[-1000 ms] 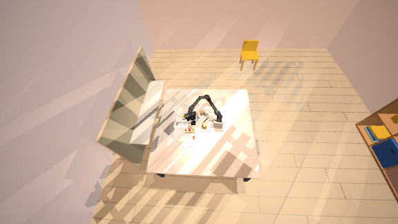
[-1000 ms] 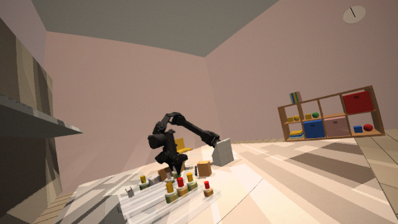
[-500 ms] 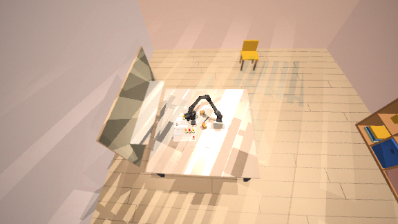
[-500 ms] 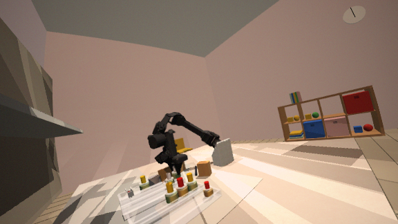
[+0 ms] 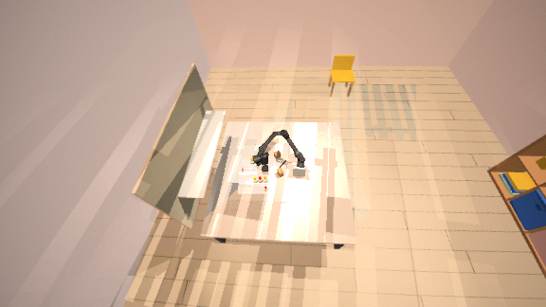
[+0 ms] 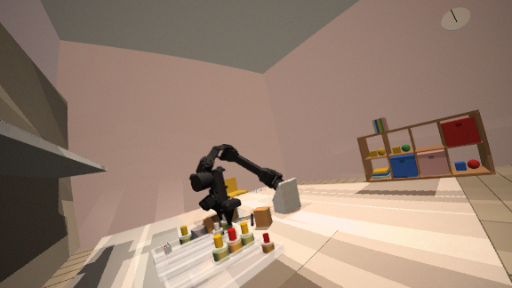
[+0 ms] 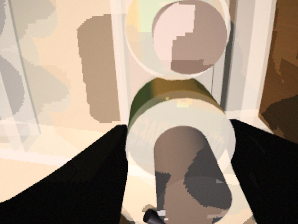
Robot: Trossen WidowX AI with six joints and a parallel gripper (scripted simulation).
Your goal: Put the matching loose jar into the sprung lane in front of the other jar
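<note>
My gripper tip is 140 mm past the dark stick, 60 mm to the left of it and 40 mm above it. Also, from my gripper tip: clear rack: 140 mm ahead, 50 mm to the left, 30 mm below.
</note>
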